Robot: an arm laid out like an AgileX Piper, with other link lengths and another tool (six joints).
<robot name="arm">
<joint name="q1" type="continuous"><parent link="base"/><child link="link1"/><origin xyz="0 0 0.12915" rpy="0 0 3.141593"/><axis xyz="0 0 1"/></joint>
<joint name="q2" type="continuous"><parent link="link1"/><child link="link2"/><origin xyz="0 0 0" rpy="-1.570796 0 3.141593"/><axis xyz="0 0 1"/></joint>
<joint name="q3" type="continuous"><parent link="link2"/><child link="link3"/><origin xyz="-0.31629 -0.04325 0" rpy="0 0 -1.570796"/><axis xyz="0 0 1"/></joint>
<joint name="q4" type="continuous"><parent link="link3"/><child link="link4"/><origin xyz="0.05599 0.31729 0" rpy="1.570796 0 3.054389"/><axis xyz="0 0 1"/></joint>
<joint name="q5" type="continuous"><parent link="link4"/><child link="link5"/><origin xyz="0 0 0" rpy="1.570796 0 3.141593"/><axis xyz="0 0 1"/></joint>
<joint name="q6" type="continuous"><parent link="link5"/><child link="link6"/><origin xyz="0 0.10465 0" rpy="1.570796 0 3.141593"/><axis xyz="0 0 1"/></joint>
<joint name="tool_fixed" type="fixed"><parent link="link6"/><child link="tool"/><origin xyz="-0.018 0.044 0.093" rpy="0 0.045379 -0.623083"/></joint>
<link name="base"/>
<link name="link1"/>
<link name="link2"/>
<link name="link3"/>
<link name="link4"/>
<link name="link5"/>
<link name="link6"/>
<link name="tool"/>
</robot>
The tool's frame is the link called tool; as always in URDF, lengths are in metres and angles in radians. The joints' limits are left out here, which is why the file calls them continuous.
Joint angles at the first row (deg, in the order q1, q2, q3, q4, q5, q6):
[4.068, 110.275, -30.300, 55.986, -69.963, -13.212]
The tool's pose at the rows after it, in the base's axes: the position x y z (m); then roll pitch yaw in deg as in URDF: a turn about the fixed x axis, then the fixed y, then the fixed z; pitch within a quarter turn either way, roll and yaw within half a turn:
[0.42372 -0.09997 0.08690 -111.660 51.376 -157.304]
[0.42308 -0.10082 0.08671 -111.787 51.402 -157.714]
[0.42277 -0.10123 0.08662 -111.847 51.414 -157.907]
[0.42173 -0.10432 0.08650 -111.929 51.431 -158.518]
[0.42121 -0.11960 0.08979 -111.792 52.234 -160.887]
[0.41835 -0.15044 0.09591 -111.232 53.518 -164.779]
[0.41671 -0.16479 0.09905 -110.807 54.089 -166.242]
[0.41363 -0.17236 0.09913 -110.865 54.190 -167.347]
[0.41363 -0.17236 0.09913 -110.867 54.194 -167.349]
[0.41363 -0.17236 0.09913 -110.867 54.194 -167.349]
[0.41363 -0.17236 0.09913 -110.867 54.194 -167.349]
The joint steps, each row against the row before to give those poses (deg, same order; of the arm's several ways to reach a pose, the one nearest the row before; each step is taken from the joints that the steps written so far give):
[0.000, 0.001, 0.001, 0.000, -0.001, 0.001]
[0.001, 0.000, -0.002, 0.323, 0.001, -0.001]
[-0.002, 0.000, 0.001, 0.150, 0.000, 0.000]
[-0.344, -0.001, -0.001, 0.210, 0.000, -0.001]
[-1.895, 0.001, -0.791, 0.604, 0.000, 0.001]
[-4.130, 0.000, -1.326, 0.216, 0.000, 0.000]
[-2.011, -0.001, -0.620, -0.214, 0.001, 0.000]
[-1.041, 0.000, 0.000, -0.001, 0.000, 0.108]
[0.000, 0.001, 0.000, -0.001, -0.001, 0.005]
[0.000, 0.000, 0.000, 0.000, 0.000, 0.000]
[0.000, 0.000, 0.000, 0.000, 0.000, 0.000]

